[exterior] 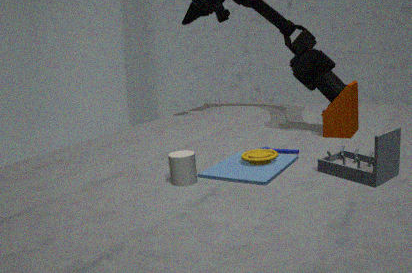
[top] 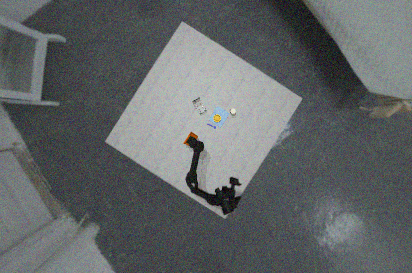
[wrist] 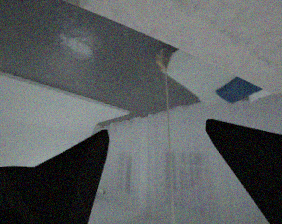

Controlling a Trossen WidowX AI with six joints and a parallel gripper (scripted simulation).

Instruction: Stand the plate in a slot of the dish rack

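The yellow plate is 32 cm ahead of my gripper tip, 41 cm to the left of it and 29 cm below it. The rest, counted from my gripper tip: light blue mat (34 cm ahead, 41 cm to the left, 31 cm below); then white cup (45 cm ahead, 34 cm to the left, 28 cm below); then blue spoon (24 cm ahead, 40 cm to the left, 30 cm below).
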